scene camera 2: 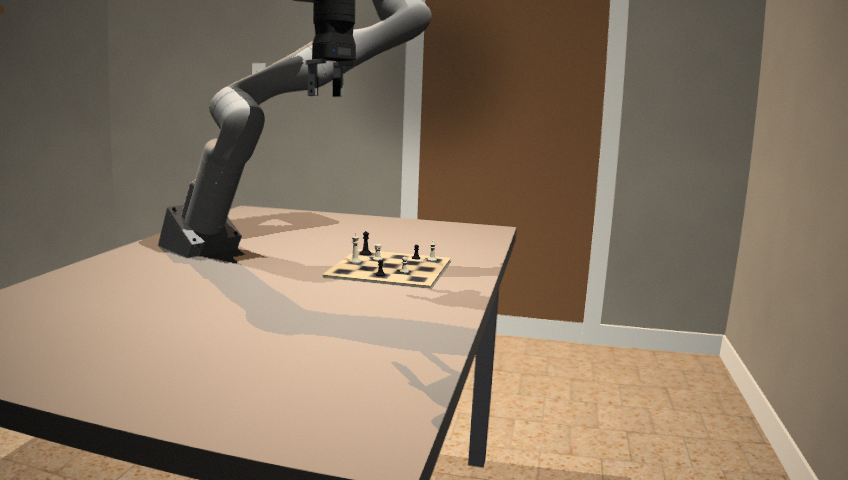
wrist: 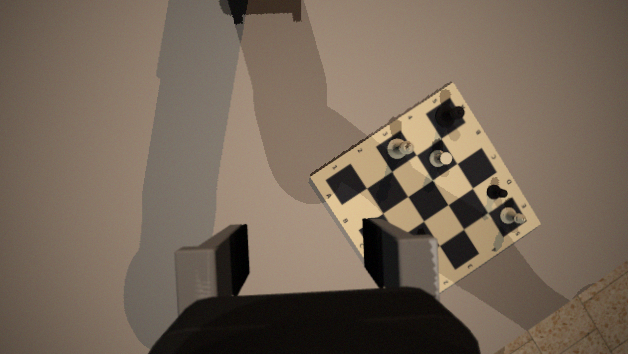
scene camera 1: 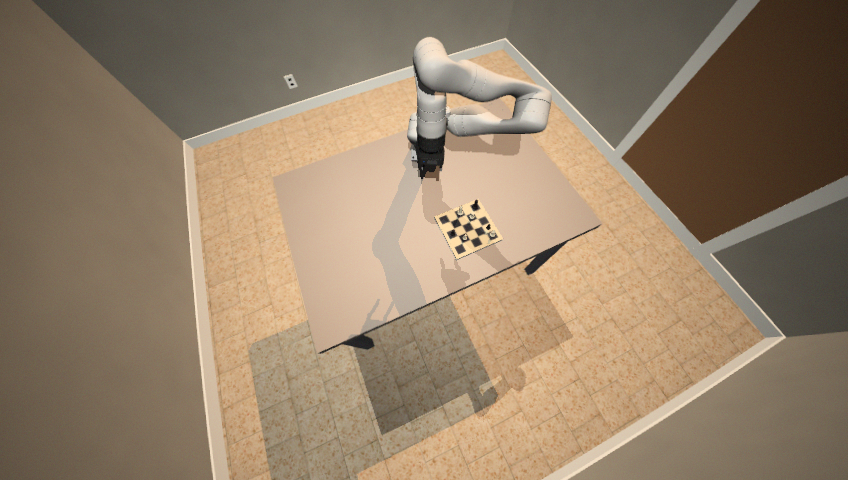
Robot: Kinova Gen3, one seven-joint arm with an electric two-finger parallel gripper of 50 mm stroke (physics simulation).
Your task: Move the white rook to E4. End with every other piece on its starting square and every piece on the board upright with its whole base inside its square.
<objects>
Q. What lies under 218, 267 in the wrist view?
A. My gripper.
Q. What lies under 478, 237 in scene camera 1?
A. A chessboard.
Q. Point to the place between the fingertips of my gripper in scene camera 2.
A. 325, 96
</objects>
